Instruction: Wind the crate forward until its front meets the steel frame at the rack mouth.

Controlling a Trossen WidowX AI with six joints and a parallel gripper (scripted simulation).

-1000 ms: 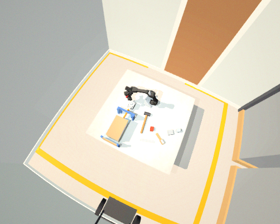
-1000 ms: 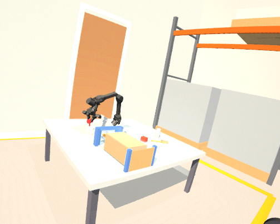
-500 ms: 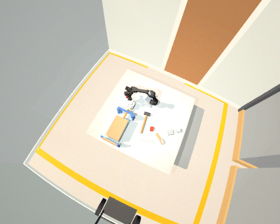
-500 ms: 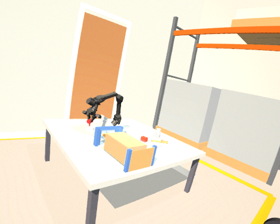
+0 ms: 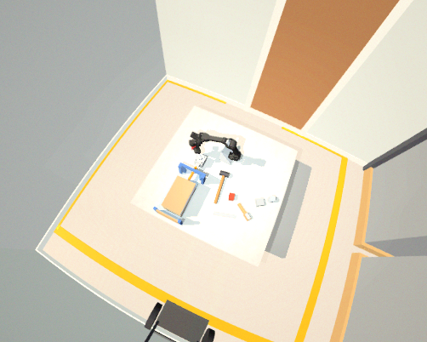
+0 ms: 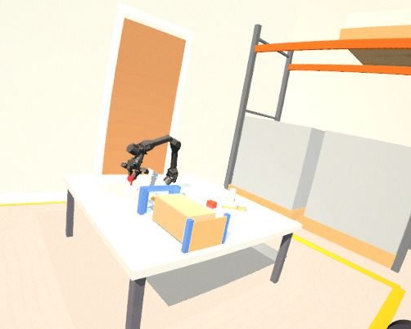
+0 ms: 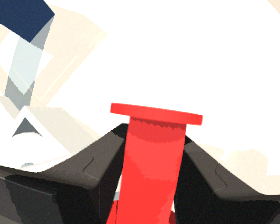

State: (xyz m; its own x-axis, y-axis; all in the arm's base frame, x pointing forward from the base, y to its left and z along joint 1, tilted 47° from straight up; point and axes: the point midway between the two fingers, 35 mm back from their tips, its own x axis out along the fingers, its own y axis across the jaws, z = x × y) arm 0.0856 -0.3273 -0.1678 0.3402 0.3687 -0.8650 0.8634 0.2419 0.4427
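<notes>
Now: gripper tip 4 cm to the right of the winch handle, 3 cm above it and 1 cm short of it. The rest, counted from my gripper tip: winch (10 cm below, 9 cm to the left, 3 cm ahead); red grip (1 cm to the left, 1 cm behind); cubby (45 cm ahead, 6 cm to the left, 5 cm below).
</notes>
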